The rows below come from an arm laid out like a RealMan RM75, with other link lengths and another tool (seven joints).
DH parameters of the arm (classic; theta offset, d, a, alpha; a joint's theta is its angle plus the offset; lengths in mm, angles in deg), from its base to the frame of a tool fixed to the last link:
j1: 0 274.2 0 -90
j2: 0 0 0 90
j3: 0 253.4 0 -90
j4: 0 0 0 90
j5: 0 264.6 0 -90
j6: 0 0 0 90
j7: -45 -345.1 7.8 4.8
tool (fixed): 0 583.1 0 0
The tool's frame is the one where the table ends.
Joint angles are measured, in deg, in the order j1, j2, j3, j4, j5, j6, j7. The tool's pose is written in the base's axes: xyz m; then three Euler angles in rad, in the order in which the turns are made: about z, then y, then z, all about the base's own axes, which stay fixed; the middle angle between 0 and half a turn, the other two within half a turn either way. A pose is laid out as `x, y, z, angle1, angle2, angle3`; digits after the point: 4 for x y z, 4 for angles.
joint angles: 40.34 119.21 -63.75 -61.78 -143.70 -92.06 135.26
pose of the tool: 0.2232, 0.4743, -0.0413, -2.6136, 2.8262, 0.5672
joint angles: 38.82 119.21 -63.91 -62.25 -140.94 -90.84 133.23
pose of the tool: 0.2204, 0.4744, -0.0423, -2.4925, 2.8528, 0.7090
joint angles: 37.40 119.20 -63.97 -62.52 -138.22 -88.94 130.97
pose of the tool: 0.2177, 0.4775, -0.0418, -2.3217, 2.8630, 0.9028
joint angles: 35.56 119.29 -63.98 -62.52 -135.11 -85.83 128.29
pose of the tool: 0.2175, 0.4828, -0.0403, -2.0963, 2.8481, 1.1472
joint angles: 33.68 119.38 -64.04 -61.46 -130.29 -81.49 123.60
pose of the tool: 0.2149, 0.4905, -0.0398, -1.8404, 2.8094, 1.4390
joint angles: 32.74 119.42 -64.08 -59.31 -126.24 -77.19 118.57
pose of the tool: 0.2142, 0.4990, -0.0405, -1.7063, 2.7565, 1.6102
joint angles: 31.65 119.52 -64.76 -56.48 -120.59 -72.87 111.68
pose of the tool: 0.2118, 0.5043, -0.0444, -1.5958, 2.6980, 1.7727
